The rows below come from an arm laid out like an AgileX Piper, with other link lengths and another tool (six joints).
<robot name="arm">
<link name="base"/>
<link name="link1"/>
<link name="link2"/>
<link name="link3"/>
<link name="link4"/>
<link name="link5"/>
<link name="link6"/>
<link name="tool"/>
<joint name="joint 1" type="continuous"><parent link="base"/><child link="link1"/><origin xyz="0 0 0.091" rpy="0 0 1.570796"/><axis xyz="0 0 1"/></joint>
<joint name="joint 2" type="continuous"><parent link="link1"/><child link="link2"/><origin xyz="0 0 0" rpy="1.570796 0 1.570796"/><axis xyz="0 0 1"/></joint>
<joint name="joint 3" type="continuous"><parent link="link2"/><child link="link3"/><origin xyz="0.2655 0.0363 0" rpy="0 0 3.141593"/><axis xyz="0 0 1"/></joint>
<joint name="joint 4" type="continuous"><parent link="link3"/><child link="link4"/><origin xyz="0.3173 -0.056 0" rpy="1.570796 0 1.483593"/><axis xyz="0 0 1"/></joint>
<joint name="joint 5" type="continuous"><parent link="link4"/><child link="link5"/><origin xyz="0 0 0" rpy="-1.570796 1.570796 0"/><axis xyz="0 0 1"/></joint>
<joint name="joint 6" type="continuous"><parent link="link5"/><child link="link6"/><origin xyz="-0.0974 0 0" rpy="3.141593 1.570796 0"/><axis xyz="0 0 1"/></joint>
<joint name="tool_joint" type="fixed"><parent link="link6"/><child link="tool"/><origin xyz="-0.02 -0.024 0.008" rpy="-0.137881 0 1.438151"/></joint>
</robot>
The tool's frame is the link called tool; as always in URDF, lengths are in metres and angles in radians. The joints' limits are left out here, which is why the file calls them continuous.
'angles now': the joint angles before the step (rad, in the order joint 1, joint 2, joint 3, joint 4, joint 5, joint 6). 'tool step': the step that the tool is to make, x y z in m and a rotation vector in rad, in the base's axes. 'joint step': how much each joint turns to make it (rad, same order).
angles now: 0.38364, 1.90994, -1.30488, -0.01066, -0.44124, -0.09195
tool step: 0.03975, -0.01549, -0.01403, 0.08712, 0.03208, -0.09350
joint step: -0.04003, 0.12691, -0.13203, 0.10924, 0.00407, -0.00234
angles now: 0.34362, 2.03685, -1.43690, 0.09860, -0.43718, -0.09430
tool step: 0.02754, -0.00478, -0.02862, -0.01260, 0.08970, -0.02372
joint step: -0.02350, 0.11137, -0.10785, 0.01730, 0.08578, -0.00227
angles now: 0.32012, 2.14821, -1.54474, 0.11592, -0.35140, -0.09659
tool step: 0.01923, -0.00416, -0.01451, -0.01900, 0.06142, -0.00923
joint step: -0.01854, 0.07233, -0.09158, 0.00000, 0.08397, -0.00410
